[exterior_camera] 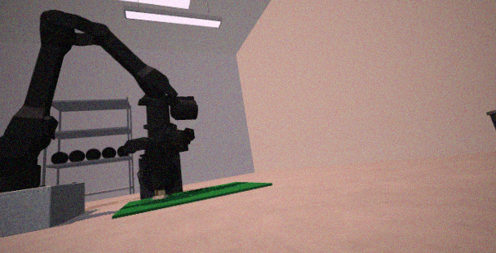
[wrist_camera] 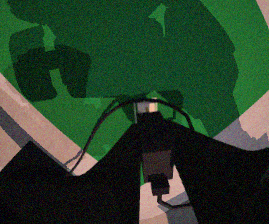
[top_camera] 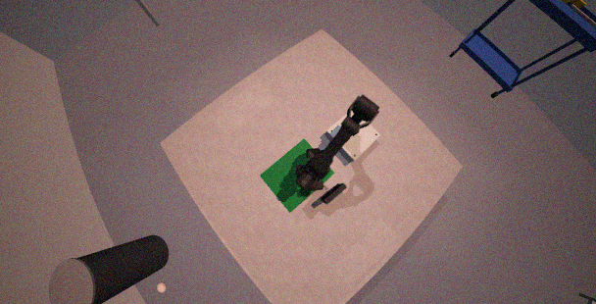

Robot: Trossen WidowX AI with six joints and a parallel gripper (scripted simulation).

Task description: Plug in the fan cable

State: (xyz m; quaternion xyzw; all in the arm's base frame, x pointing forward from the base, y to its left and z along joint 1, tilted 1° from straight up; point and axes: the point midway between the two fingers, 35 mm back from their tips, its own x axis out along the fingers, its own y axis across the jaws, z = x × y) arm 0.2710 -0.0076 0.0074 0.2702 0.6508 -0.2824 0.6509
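My gripper tip is 1 cm to the right of the dark plug, 1 cm below it and 1 cm past it. Round my gripper tip: black fan 14 cm to the left, 2 cm ahead, 2 cm above; then green board 6 cm below, 6 cm ahead, 5 cm to the right.
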